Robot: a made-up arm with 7 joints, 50 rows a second.
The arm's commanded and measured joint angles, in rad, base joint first. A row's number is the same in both.
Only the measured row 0 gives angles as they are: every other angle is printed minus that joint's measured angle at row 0.
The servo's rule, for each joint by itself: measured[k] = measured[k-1] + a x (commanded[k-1-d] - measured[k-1]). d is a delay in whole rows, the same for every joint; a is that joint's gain. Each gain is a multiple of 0.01, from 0.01 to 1. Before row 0 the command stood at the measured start. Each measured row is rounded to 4 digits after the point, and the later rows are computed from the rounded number. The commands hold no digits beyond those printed.
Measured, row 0:
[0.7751, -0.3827, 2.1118, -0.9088, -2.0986, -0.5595, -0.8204]
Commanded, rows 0 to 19:
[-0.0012, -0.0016, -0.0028, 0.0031, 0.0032, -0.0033, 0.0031]
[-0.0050, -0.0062, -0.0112, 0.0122, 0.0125, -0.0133, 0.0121]
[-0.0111, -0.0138, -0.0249, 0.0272, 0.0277, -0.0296, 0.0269]
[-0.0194, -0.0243, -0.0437, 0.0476, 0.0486, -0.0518, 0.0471]
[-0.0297, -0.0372, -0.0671, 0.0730, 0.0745, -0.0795, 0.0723]
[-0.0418, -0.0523, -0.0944, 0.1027, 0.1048, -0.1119, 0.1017]
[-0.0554, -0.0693, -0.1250, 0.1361, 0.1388, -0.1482, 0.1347]
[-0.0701, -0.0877, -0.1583, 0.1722, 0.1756, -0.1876, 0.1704]
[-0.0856, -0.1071, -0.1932, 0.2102, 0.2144, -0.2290, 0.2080]
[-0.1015, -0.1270, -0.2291, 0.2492, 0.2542, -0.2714, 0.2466]
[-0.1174, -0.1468, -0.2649, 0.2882, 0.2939, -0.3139, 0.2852]
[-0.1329, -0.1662, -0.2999, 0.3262, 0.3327, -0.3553, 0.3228]
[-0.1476, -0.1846, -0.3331, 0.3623, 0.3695, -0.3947, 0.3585]
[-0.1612, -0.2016, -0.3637, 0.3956, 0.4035, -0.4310, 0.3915]
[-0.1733, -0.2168, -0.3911, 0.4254, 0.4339, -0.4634, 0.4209]
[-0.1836, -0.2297, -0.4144, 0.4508, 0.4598, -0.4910, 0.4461]
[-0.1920, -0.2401, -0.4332, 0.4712, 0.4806, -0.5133, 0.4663]
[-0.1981, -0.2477, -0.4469, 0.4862, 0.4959, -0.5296, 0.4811]
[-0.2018, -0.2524, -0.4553, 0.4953, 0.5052, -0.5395, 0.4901]
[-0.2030, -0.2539, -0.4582, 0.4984, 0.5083, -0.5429, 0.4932]
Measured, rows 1 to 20:
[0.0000, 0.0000, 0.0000, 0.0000, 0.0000, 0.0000, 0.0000]
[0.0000, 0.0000, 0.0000, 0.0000, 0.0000, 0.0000, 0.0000]
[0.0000, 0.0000, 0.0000, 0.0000, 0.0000, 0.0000, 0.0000]
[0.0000, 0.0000, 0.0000, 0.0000, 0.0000, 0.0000, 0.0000]
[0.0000, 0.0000, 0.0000, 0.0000, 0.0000, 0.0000, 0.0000]
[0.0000, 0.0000, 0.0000, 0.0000, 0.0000, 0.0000, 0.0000]
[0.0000, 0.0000, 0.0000, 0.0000, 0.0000, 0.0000, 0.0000]
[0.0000, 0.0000, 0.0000, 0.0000, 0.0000, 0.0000, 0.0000]
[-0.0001, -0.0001, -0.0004, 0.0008, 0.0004, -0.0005, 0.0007]
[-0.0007, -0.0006, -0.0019, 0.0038, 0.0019, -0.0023, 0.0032]
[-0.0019, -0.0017, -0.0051, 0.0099, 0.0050, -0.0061, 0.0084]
[-0.0040, -0.0035, -0.0105, 0.0197, 0.0102, -0.0125, 0.0169]
[-0.0071, -0.0062, -0.0184, 0.0336, 0.0179, -0.0219, 0.0291]
[-0.0113, -0.0099, -0.0290, 0.0516, 0.0283, -0.0345, 0.0451]
[-0.0166, -0.0147, -0.0424, 0.0736, 0.0416, -0.0504, 0.0648]
[-0.0230, -0.0205, -0.0586, 0.0992, 0.0577, -0.0696, 0.0880]
[-0.0305, -0.0274, -0.0774, 0.1281, 0.0765, -0.0919, 0.1144]
[-0.0390, -0.0354, -0.0986, 0.1596, 0.0978, -0.1170, 0.1435]
[-0.0484, -0.0443, -0.1219, 0.1930, 0.1213, -0.1446, 0.1747]
[-0.0585, -0.0541, -0.1468, 0.2276, 0.1467, -0.1741, 0.2073]
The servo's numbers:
d 8
a 0.12 0.08 0.14 0.26 0.12 0.14 0.22

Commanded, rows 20 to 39:
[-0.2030, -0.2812, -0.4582, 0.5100, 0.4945, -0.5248, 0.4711]
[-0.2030, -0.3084, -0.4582, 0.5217, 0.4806, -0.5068, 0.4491]
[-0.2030, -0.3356, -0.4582, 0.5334, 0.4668, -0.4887, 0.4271]
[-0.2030, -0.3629, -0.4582, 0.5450, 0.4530, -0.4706, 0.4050]
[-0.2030, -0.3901, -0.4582, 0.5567, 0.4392, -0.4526, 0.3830]
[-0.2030, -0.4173, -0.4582, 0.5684, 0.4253, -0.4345, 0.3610]
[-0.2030, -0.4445, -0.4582, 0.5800, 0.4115, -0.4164, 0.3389]
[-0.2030, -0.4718, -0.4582, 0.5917, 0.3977, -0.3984, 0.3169]
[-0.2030, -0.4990, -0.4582, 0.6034, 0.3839, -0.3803, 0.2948]
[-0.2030, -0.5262, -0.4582, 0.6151, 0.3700, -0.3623, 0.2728]
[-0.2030, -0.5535, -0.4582, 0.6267, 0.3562, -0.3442, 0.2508]
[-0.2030, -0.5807, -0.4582, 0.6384, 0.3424, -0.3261, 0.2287]
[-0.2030, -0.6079, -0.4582, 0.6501, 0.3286, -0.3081, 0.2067]
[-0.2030, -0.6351, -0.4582, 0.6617, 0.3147, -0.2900, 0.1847]
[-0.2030, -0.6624, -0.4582, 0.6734, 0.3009, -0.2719, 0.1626]
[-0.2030, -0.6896, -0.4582, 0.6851, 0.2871, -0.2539, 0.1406]
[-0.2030, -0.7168, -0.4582, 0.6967, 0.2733, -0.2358, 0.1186]
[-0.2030, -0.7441, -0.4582, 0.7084, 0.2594, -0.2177, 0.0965]
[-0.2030, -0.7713, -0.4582, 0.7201, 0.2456, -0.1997, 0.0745]
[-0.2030, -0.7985, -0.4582, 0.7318, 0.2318, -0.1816, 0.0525]
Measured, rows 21 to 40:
[-0.0692, -0.0645, -0.1729, 0.2626, 0.1734, -0.2050, 0.2406]
[-0.0802, -0.0755, -0.1996, 0.2972, 0.2010, -0.2366, 0.2738]
[-0.0914, -0.0868, -0.2264, 0.3305, 0.2289, -0.2684, 0.3062]
[-0.1025, -0.0982, -0.2527, 0.3618, 0.2566, -0.2996, 0.3370]
[-0.1132, -0.1096, -0.2780, 0.3902, 0.2835, -0.3295, 0.3654]
[-0.1234, -0.1206, -0.3016, 0.4152, 0.3090, -0.3575, 0.3909]
[-0.1328, -0.1311, -0.3231, 0.4360, 0.3325, -0.3830, 0.4127]
[-0.1412, -0.1409, -0.3420, 0.4522, 0.3536, -0.4054, 0.4304]
[-0.1486, -0.1521, -0.3583, 0.4672, 0.3705, -0.4221, 0.4394]
[-0.1551, -0.1646, -0.3723, 0.4814, 0.3837, -0.4340, 0.4415]
[-0.1608, -0.1783, -0.3843, 0.4949, 0.3937, -0.4417, 0.4383]
[-0.1659, -0.1931, -0.3946, 0.5079, 0.4008, -0.4457, 0.4310]
[-0.1704, -0.2089, -0.4035, 0.5206, 0.4054, -0.4467, 0.4204]
[-0.1743, -0.2256, -0.4112, 0.5330, 0.4078, -0.4450, 0.4073]
[-0.1777, -0.2431, -0.4178, 0.5452, 0.4082, -0.4410, 0.3923]
[-0.1807, -0.2614, -0.4235, 0.5573, 0.4069, -0.4350, 0.3757]
[-0.1834, -0.2804, -0.4284, 0.5693, 0.4041, -0.4273, 0.3579]
[-0.1858, -0.3001, -0.4326, 0.5812, 0.4000, -0.4182, 0.3392]
[-0.1879, -0.3204, -0.4362, 0.5930, 0.3947, -0.4078, 0.3198]
[-0.1897, -0.3412, -0.4393, 0.6048, 0.3884, -0.3964, 0.2998]

